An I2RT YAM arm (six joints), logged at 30 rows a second.
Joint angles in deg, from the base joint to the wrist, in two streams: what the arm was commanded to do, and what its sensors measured. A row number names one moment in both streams.
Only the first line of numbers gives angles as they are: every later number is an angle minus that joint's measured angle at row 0.
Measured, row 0:
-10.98, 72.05, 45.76, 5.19, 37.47, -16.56
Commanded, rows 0 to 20:
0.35, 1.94, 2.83, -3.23, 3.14, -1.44
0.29, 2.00, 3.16, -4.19, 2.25, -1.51
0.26, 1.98, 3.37, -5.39, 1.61, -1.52
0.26, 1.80, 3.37, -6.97, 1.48, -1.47
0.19, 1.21, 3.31, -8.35, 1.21, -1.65
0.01, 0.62, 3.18, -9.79, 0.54, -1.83
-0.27, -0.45, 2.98, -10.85, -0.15, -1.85
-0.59, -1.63, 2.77, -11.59, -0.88, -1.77
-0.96, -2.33, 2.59, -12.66, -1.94, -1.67
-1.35, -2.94, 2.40, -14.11, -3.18, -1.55
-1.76, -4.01, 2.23, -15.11, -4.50, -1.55
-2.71, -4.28, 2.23, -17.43, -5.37, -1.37
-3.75, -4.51, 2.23, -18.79, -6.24, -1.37
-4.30, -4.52, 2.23, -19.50, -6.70, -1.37
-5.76, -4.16, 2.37, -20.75, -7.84, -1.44
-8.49, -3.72, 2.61, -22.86, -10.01, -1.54
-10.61, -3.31, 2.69, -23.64, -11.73, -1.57
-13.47, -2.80, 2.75, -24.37, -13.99, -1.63
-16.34, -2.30, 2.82, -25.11, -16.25, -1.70
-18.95, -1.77, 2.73, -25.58, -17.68, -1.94
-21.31, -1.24, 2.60, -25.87, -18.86, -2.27
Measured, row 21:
-12.11, -2.56, 1.25, -20.62, -10.83, -1.67
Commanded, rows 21 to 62:
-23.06, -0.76, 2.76, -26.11, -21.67, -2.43
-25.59, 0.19, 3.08, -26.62, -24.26, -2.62
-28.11, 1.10, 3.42, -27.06, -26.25, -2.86
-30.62, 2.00, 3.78, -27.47, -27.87, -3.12
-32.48, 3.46, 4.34, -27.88, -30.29, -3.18
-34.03, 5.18, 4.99, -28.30, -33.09, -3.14
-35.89, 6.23, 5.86, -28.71, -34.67, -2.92
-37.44, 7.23, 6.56, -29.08, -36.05, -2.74
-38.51, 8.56, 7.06, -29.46, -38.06, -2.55
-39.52, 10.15, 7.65, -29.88, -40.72, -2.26
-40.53, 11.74, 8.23, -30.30, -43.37, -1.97
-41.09, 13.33, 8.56, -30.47, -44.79, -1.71
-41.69, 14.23, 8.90, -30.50, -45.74, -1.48
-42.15, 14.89, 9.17, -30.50, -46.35, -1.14
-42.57, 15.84, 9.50, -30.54, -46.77, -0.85
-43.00, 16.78, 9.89, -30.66, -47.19, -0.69
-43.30, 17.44, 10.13, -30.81, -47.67, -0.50
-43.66, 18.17, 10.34, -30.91, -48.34, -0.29
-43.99, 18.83, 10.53, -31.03, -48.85, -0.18
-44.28, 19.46, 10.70, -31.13, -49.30, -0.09
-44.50, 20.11, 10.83, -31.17, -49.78, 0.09
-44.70, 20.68, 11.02, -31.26, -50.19, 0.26
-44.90, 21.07, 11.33, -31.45, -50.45, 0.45
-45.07, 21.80, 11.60, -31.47, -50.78, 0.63
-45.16, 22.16, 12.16, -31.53, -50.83, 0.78
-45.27, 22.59, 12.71, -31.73, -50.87, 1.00
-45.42, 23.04, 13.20, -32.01, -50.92, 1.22
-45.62, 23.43, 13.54, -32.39, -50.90, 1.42
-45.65, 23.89, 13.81, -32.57, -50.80, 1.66
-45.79, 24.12, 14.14, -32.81, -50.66, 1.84
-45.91, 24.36, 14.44, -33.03, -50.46, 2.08
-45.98, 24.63, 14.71, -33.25, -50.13, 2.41
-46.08, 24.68, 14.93, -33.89, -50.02, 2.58
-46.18, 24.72, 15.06, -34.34, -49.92, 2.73
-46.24, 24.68, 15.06, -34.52, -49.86, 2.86
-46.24, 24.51, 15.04, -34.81, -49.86, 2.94
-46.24, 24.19, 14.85, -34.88, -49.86, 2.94
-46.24, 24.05, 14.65, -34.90, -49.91, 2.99
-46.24, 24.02, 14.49, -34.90, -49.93, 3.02
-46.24, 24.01, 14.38, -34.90, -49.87, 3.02
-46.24, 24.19, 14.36, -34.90, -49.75, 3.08
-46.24, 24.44, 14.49, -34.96, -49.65, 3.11
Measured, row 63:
-45.88, 25.05, 13.37, -34.27, -49.17, 2.48
